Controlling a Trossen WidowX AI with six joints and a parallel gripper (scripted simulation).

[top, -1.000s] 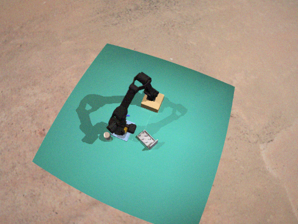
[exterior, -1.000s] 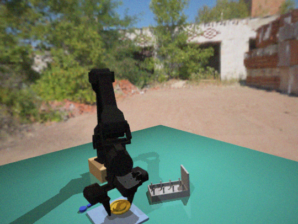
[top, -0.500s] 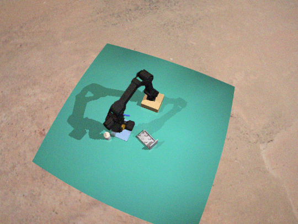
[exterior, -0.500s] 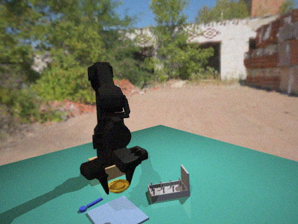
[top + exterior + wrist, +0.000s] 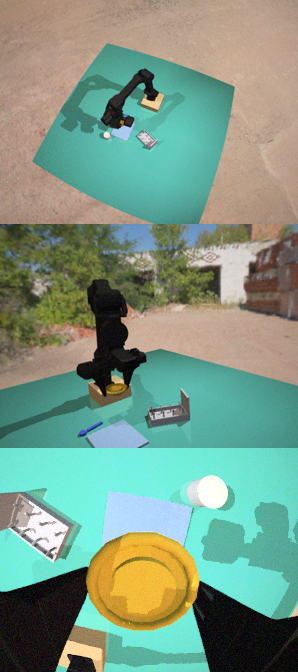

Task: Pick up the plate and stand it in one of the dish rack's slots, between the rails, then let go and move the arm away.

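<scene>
My gripper tip is now 10 mm short of the grey dish rack, 190 mm to the right of it and 130 mm above it. Also, from my gripper tip: cup 70 mm ahead, 90 mm to the right, 130 mm below; then blue spoon 130 mm behind, 30 mm to the right, 150 mm below; then yellow plate 10 mm above.
</scene>
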